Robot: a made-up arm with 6 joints. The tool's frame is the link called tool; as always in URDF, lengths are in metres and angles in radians. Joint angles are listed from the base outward.
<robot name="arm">
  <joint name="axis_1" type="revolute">
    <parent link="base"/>
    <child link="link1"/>
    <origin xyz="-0.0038 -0.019 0.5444" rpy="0 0 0"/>
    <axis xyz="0 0 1"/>
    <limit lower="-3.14" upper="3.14"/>
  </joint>
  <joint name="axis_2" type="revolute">
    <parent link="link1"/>
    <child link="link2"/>
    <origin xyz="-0.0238 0.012 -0.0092" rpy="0 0 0"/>
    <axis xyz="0 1 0"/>
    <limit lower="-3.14" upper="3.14"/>
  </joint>
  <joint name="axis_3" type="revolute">
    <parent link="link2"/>
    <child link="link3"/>
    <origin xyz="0.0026 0.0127 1.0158" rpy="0 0 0"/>
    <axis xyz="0 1 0"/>
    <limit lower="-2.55" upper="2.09"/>
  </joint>
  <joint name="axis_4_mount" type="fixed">
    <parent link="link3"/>
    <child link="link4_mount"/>
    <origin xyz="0.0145 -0.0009 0.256" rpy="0 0 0"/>
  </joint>
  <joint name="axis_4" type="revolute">
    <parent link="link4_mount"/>
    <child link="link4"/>
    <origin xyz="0.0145 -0.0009 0.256" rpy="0 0 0"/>
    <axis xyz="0 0 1"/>
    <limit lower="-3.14" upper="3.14"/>
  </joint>
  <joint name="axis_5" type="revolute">
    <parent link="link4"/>
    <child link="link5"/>
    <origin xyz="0.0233 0.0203 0.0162" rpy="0 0 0"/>
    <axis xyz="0 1 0"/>
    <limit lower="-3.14" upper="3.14"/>
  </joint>
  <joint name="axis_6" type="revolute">
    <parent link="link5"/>
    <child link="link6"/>
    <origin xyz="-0.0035 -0.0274 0.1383" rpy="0 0 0"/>
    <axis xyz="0 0 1"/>
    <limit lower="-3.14" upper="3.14"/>
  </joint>
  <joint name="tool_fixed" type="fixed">
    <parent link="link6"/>
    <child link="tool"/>
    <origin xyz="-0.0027 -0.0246 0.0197" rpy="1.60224 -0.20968 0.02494"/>
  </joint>
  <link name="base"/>
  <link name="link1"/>
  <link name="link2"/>
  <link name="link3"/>
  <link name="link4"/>
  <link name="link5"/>
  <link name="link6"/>
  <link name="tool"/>
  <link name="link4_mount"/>
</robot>
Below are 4 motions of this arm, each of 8 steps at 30 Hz.
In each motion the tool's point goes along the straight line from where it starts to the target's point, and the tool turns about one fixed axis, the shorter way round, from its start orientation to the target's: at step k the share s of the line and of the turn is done. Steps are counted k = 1, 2, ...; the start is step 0. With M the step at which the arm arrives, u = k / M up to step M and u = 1 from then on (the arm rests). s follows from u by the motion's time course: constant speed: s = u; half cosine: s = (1 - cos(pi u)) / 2; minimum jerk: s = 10 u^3 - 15 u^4 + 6 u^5.
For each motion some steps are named. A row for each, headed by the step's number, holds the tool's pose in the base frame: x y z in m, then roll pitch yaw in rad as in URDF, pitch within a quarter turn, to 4 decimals.
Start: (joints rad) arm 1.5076 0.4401 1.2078 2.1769 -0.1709 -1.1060
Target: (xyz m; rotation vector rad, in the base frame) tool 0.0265 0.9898 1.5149 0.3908 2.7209 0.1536
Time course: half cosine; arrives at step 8
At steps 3, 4, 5, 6, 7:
3: 0.0479 1.0407 1.3954 -3.1177 0.4679 2.7970
4: 0.0419 1.0266 1.4285 3.1106 0.4396 2.8024
5: 0.0360 1.0125 1.4615 3.0562 0.4116 2.8095
6: 0.0310 1.0006 1.4896 3.0105 0.3882 2.8168
7: 0.0277 0.9926 1.5083 2.9800 0.3727 2.8222

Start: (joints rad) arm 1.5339 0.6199 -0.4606 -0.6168 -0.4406 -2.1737
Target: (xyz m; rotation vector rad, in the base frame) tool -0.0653 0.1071 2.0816 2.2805 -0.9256 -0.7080
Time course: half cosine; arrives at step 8
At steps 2, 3, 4, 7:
2: -0.0497 0.5607 2.0261 1.9720 -0.0465 -1.2159
3: -0.0527 0.4745 2.0367 2.0395 0.0208 -1.1614
4: -0.0562 0.3728 2.0491 2.1241 0.0952 -1.0911
7: -0.0646 0.1273 2.0791 2.3532 0.2462 -0.8933

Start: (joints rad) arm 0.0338 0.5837 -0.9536 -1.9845 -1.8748 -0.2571
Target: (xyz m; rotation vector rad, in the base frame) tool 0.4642 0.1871 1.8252 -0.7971 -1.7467 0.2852
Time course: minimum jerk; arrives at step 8
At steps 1, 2, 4, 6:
1: 0.4081 0.1440 1.8370 -2.5778 -0.9020 2.1344
2: 0.4131 0.1479 1.8360 -2.5343 -0.9026 2.1010
4: 0.4357 0.1652 1.8312 -2.3386 -0.8941 1.9509
6: 0.4583 0.1826 1.8264 -2.1511 -0.8678 1.8091

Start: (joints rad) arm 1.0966 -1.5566 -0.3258 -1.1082 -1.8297 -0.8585
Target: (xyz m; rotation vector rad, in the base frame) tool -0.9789 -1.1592 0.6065 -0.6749 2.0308 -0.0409
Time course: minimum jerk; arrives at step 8
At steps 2, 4, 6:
2: -0.8044 -1.2571 0.3918 -2.6533 1.2245 -2.0966
4: -0.8816 -1.2138 0.4867 -2.6608 1.0855 -2.1758
6: -0.9588 -1.1705 0.5817 -2.6481 0.9465 -2.2372

